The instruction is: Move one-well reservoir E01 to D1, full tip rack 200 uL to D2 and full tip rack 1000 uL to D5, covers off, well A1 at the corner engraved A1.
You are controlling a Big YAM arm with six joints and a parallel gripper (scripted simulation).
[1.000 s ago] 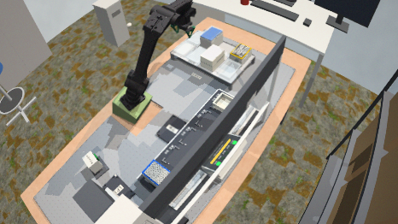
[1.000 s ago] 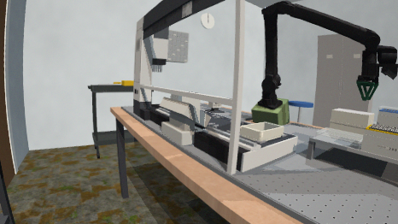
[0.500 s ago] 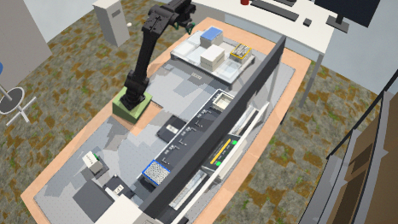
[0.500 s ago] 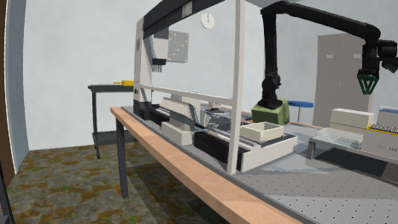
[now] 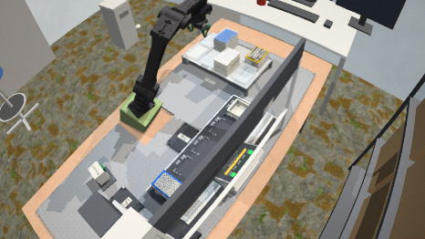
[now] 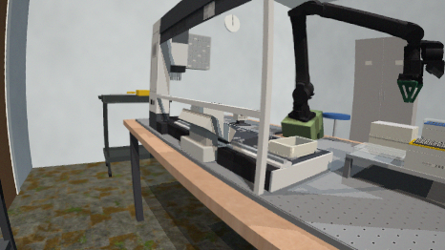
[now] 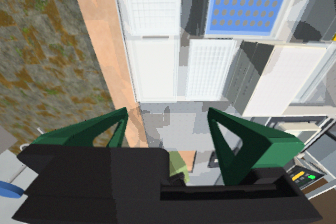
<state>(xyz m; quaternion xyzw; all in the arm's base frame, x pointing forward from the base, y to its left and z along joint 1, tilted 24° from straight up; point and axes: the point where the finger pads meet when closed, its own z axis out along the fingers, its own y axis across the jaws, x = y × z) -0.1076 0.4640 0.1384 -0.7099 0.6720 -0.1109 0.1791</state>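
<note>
My gripper is now 290 mm short of the yellow tip rack, 150 mm to the right of it and 110 mm above it. From my hand the other things lie so: shelf label (150 mm ahead, 80 mm to the right, 220 mm below); then white sealed block (190 mm ahead, 20 mm to the left, 100 mm below); then grey shelf (130 mm ahead, 80 mm to the left, 160 mm below).
</note>
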